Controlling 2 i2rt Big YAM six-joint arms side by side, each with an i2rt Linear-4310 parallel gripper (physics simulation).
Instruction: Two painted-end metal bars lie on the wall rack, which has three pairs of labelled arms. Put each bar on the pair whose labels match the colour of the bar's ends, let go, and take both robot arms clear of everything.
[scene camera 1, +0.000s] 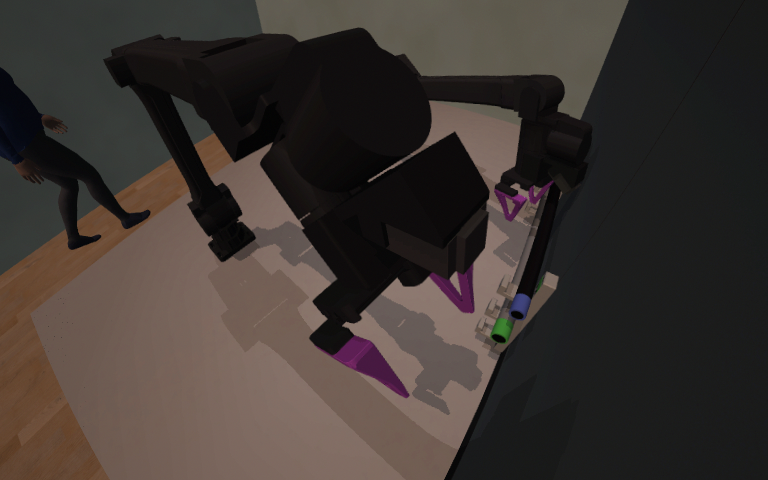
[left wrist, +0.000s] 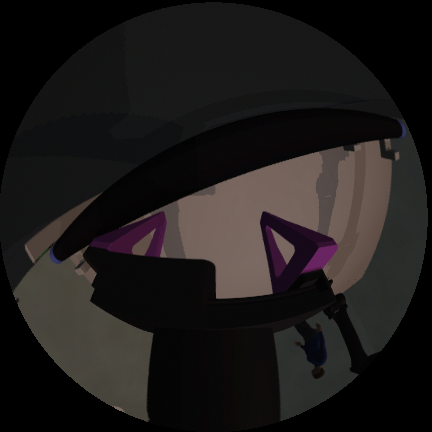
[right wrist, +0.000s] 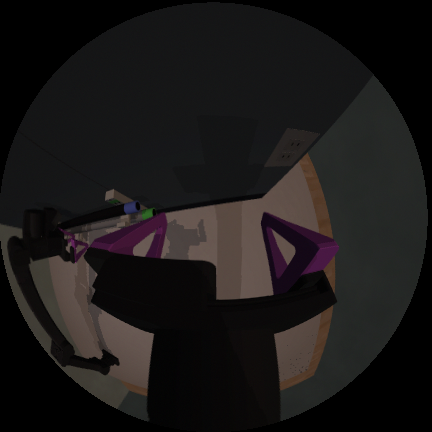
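Pixels of known places: left gripper, fingertip midpoint: (scene camera 1: 521, 211) (left wrist: 212, 216) (right wrist: 80, 240); right gripper, fingertip midpoint: (scene camera 1: 439, 350) (right wrist: 213, 217); left arm's base at its link origin: (right wrist: 110, 356); right arm's base at its link origin: (scene camera 1: 232, 242).
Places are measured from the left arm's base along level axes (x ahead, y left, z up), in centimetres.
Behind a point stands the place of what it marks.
The black bar with blue ends (scene camera 1: 538, 254) @(x 88.3, y -17.1, z 23.1 cm) (left wrist: 225, 145) @(x 83.5, y -3.4, z 23.1 cm) (right wrist: 97, 216) @(x 87.6, y -17.3, z 22.9 cm) lies along the wall on the upper part of the rack (scene camera 1: 552, 281) @(x 93.2, y -23.2, z 26.6 cm) (right wrist: 112, 194) @(x 93.0, y -24.2, z 26.4 cm). A green label (scene camera 1: 539, 282) @(x 91.7, y -23.0, z 24.5 cm) (right wrist: 115, 201) @(x 92.0, y -23.8, z 24.5 cm) shows behind its near end. The light bar with green ends (scene camera 1: 500, 330) @(x 91.9, y -28.7, z 16.1 cm) (right wrist: 148, 214) @(x 91.7, y -28.5, z 16.0 cm) lies lower and farther from the wall, partly hidden. My left gripper (scene camera 1: 521, 210) @(x 77.5, y -2.9, z 16.6 cm) (left wrist: 212, 216) @(x 77.5, y -2.9, z 16.6 cm) (right wrist: 80, 240) @(x 77.5, y -2.9, z 16.6 cm) is open and empty at the rack's far part, its fingers just beside and below the blue-ended bar. My right gripper (scene camera 1: 437, 353) @(x 91.1, y -45.3, z 34.8 cm) (right wrist: 213, 217) @(x 91.1, y -45.3, z 34.8 cm) is open and empty, apart from the rack's near end.
Several rack arms (scene camera 1: 492, 307) @(x 88.0, y -25.6, z 14.7 cm) project from the wall near the bars' near ends. The dark wall (scene camera 1: 668, 283) @(x 99.4, y -37.7, z 47.7 cm) stands behind the rack. A wall outlet (right wrist: 292, 147) @(x 106.3, y -56.1, z 31.1 cm) shows in the right wrist view. Another dark jointed arm (scene camera 1: 215, 209) @(x 32.2, y -57.5, z 16.0 cm) stands at the left, near a person (scene camera 1: 62, 164).
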